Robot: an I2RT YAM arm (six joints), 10 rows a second.
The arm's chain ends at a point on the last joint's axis. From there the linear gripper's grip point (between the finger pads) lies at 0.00 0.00 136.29 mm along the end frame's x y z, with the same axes.
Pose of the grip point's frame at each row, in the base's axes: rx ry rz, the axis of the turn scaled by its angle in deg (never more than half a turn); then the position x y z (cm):
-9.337 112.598 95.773 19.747 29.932 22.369
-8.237 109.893 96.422 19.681 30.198 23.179
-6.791 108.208 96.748 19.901 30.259 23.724
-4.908 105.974 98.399 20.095 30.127 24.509
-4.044 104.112 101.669 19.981 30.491 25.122
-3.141 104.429 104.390 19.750 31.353 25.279
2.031 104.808 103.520 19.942 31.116 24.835
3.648 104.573 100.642 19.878 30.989 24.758
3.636 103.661 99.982 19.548 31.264 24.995
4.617 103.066 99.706 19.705 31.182 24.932
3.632 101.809 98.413 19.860 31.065 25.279
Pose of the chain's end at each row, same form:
-9.337 112.598 95.773 15.301 17.090 23.405
-8.237 109.893 96.422 14.951 17.427 23.701
-6.791 108.208 96.748 14.898 17.583 23.921
-4.908 105.974 98.399 14.897 17.532 24.185
-4.044 104.112 101.669 14.953 17.854 24.233
-3.141 104.429 104.390 14.977 18.630 24.234
2.031 104.808 103.520 14.465 18.670 23.914
3.648 104.573 100.642 13.840 18.793 24.021
3.636 103.661 99.982 13.361 19.150 24.151
4.617 103.066 99.706 13.328 19.172 24.013
3.632 101.809 98.413 13.348 19.139 24.228

